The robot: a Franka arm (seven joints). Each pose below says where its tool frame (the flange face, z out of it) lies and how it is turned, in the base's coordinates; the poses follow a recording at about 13 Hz.
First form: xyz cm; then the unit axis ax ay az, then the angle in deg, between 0 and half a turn.
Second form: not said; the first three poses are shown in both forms.
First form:
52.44 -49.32 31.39 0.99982 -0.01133 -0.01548 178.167
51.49 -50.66 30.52 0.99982 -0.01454 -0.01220 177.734
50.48 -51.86 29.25 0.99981 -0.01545 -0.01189 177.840
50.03 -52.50 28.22 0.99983 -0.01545 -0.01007 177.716
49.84 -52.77 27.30 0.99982 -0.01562 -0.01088 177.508
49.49 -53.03 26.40 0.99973 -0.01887 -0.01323 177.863
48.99 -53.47 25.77 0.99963 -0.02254 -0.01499 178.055
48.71 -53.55 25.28 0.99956 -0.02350 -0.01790 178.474
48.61 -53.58 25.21 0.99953 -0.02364 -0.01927 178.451
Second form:
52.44 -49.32 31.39 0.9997 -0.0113 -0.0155 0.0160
51.49 -50.66 30.52 0.9996 -0.0145 -0.0122 0.0198
50.48 -51.86 29.25 0.9996 -0.0154 -0.0119 0.0188
50.03 -52.50 28.22 0.9996 -0.0154 -0.0101 0.0199
49.84 -52.77 27.30 0.9996 -0.0156 -0.0109 0.0217
49.49 -53.03 26.40 0.9996 -0.0189 -0.0132 0.0186
48.99 -53.47 25.77 0.9995 -0.0225 -0.0150 0.0170
48.71 -53.55 25.28 0.9995 -0.0235 -0.0179 0.0133
48.61 -53.58 25.21 0.9994 -0.0236 -0.0193 0.0135

